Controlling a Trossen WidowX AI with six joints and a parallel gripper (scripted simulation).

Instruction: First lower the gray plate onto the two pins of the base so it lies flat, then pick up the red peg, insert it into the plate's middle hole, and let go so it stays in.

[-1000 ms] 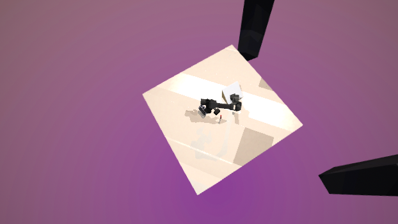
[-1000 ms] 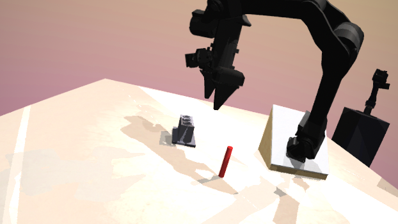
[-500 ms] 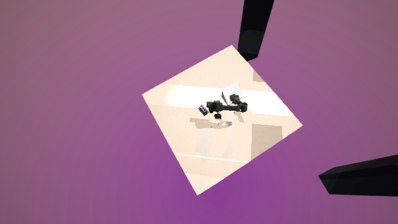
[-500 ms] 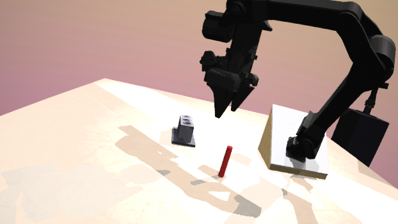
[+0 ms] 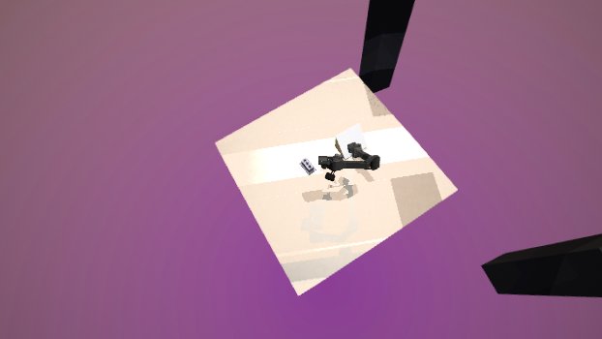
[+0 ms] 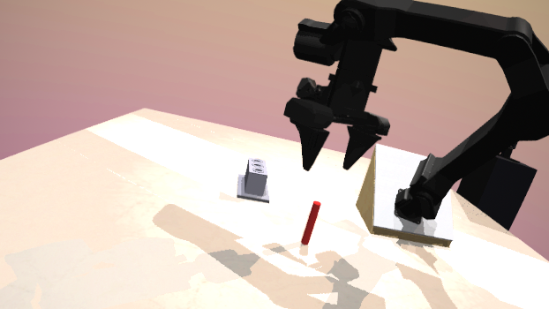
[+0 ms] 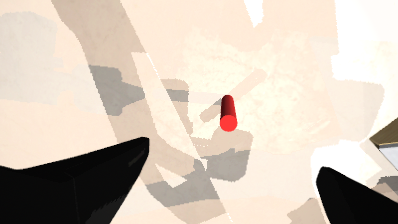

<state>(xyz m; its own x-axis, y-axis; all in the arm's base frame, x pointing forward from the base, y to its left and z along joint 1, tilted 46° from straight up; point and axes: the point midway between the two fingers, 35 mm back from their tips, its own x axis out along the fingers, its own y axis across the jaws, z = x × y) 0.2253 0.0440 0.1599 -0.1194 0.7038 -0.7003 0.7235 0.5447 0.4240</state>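
My gripper tip is now 10 cm above the red peg. Also, from my gripper tip: gray plate (13 cm ahead, 17 cm to the right, 9 cm below).
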